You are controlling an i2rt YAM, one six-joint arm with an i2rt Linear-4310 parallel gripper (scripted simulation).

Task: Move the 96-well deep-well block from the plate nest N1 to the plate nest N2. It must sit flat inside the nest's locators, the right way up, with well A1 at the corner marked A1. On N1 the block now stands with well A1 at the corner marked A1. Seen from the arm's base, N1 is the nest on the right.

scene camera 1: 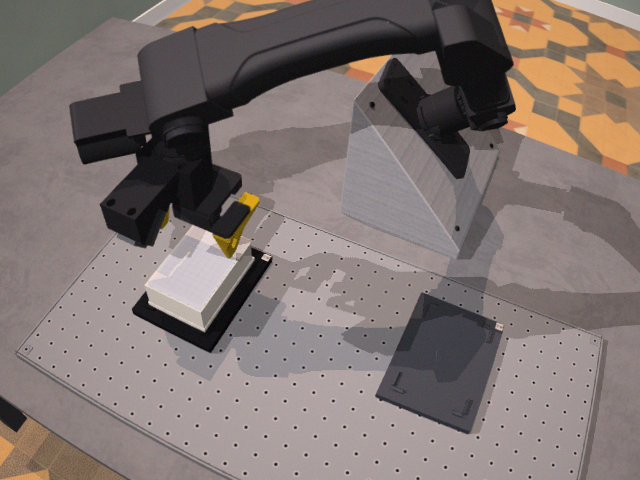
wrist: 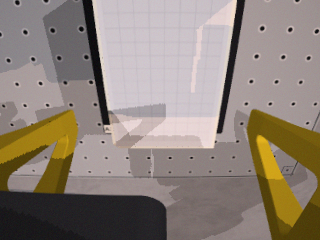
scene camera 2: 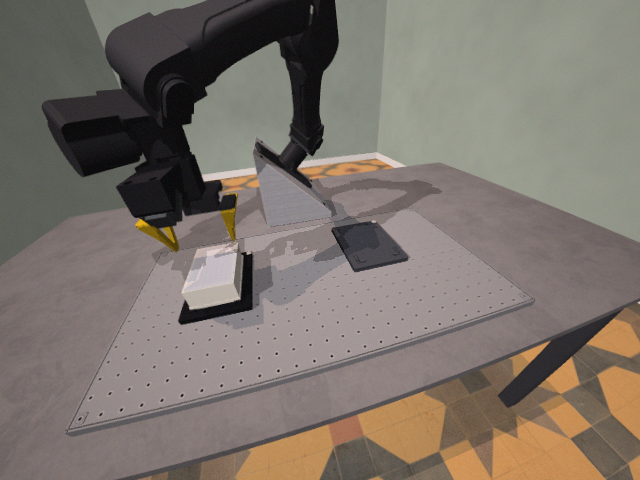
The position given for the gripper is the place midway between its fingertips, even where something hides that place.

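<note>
The gripper [scene camera 1: 196, 239] [scene camera 2: 206, 244] [wrist: 162, 119] shares the scene with a white 96-well deep-well block [scene camera 1: 196, 279] [scene camera 2: 215, 277] [wrist: 164, 75].
</note>
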